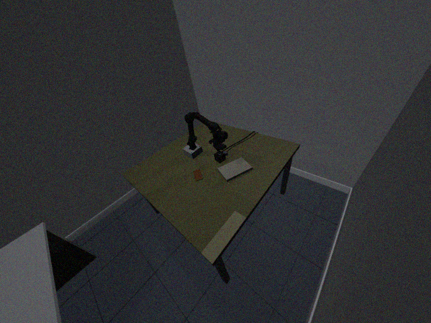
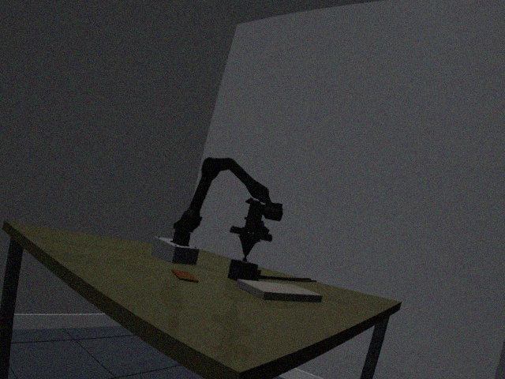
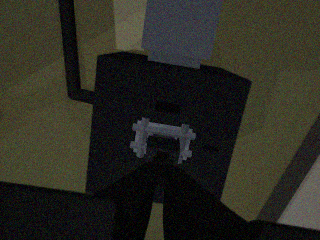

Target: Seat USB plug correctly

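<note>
Now: gripper tip 2 cm above the dark USB plug. Round my gripper tip: small orange card 26 cm to the right, 10 cm below, 7 cm behind; then pale flat notebook 20 cm ahead, 9 cm below, 6 cm to the right.
</note>
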